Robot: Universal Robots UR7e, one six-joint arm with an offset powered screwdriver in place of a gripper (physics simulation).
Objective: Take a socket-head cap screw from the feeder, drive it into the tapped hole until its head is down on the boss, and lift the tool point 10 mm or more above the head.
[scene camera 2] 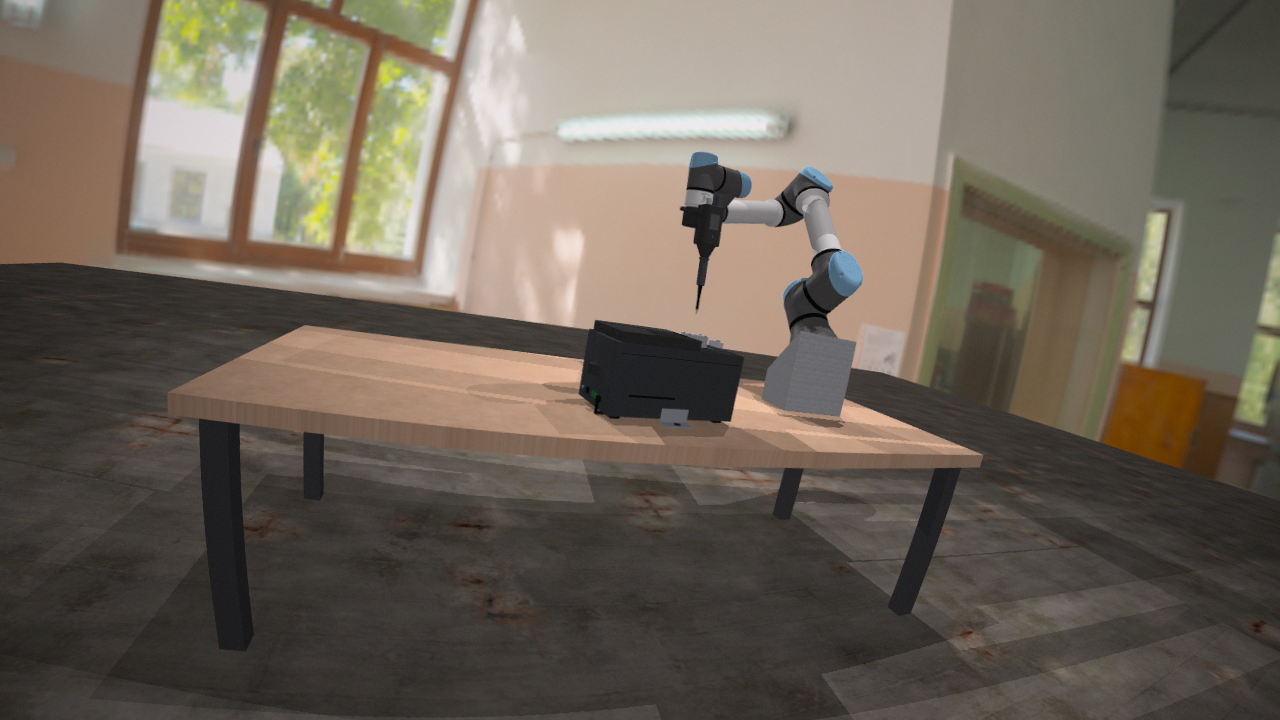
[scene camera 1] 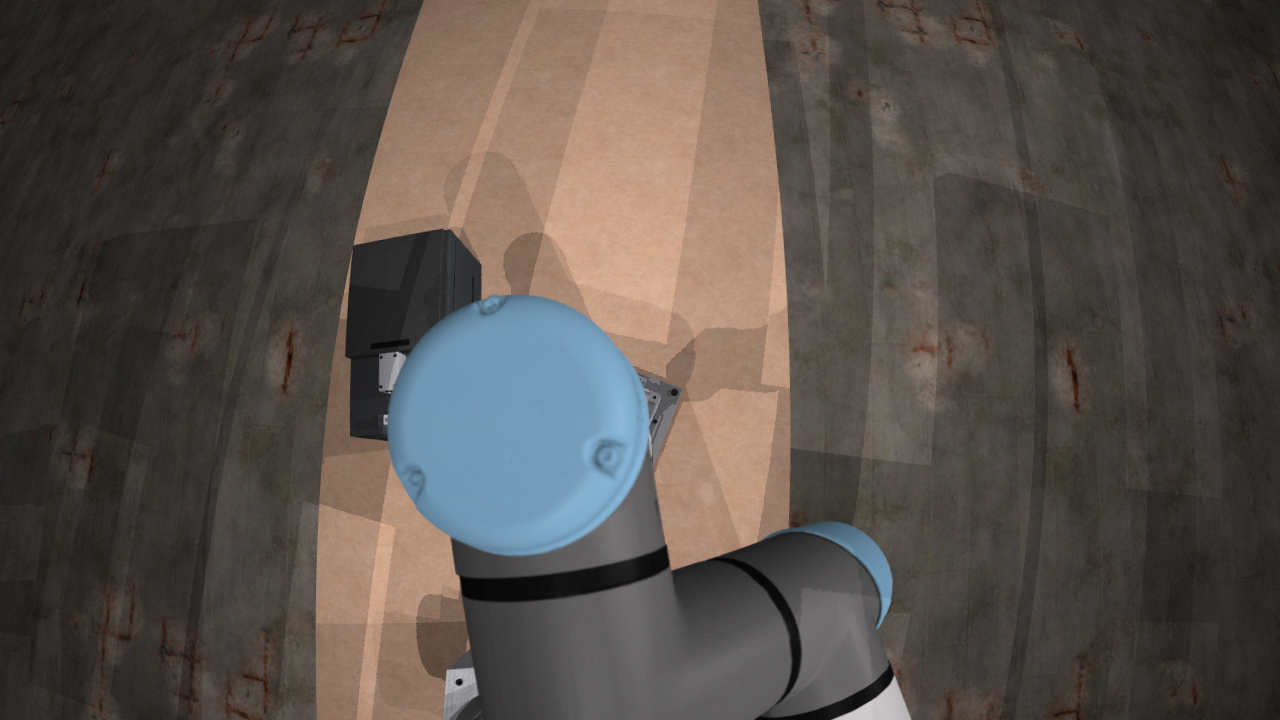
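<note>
The black screw feeder (scene camera 1: 393, 295) (scene camera 2: 675, 380) stands on the table, partly hidden by the arm in scene camera 1. The grey plate with the tapped holes (scene camera 1: 665, 432) shows at its right corner in scene camera 1, the rest lying under the arm's blue-capped wrist; it is not visible in scene camera 2. My screwdriver (scene camera 2: 697, 309) points down in scene camera 2, with its tip in the air above the height of the feeder's top. The wrist hides it in scene camera 1. Whether a screw sits at the tip is too small to tell. The target hole and boss are hidden.
The arm's wrist (scene camera 1: 519, 425) covers the middle of the table (scene camera 1: 626, 107) (scene camera 2: 358, 385) in scene camera 1. The arm stands on a light grey pedestal (scene camera 2: 810, 376) at the right. Small light metal parts (scene camera 2: 702, 340) show at the feeder's top.
</note>
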